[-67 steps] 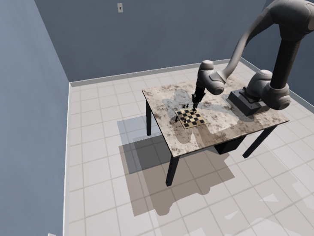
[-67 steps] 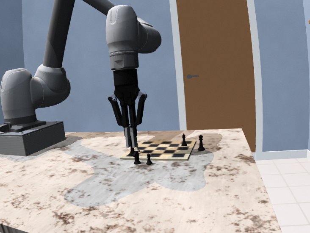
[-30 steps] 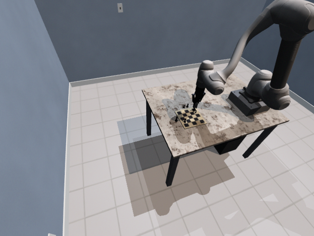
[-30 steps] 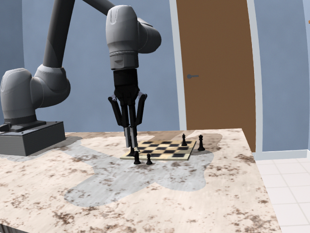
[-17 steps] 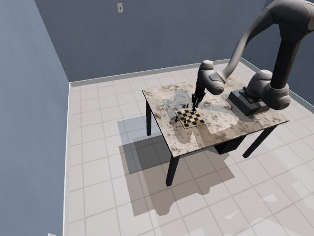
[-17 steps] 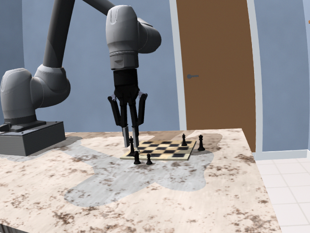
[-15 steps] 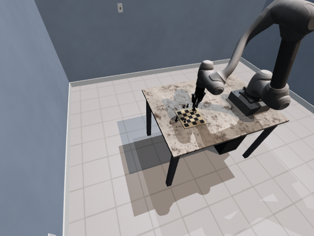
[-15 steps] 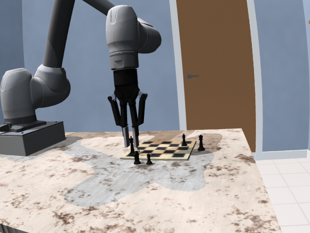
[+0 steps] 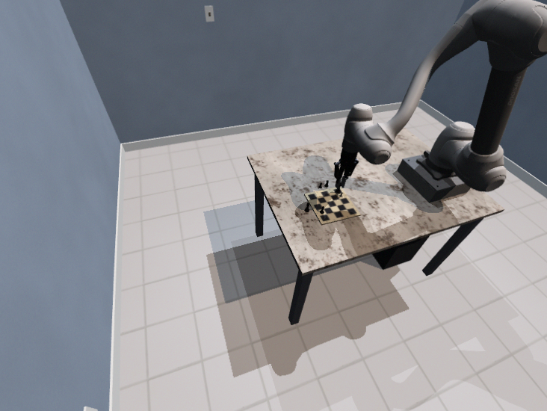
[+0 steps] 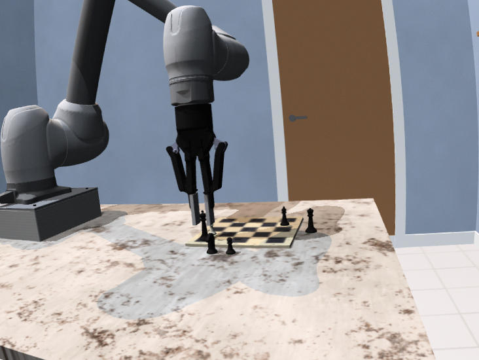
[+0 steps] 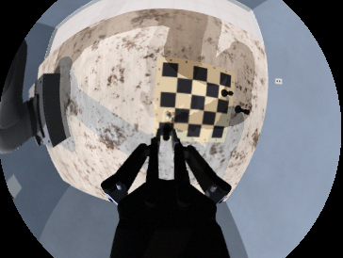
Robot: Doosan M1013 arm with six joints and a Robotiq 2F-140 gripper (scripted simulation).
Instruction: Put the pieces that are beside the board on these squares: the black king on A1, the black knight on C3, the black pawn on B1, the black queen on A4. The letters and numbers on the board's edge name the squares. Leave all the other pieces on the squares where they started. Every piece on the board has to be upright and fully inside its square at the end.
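Right now my hand is 40 mm above the black king. Round my hand: small chessboard (70 mm ahead, 80 mm to the left, 70 mm below); white pawn (40 mm to the left, 50 mm below); black pawn (80 mm ahead, 60 mm to the right, 60 mm below).
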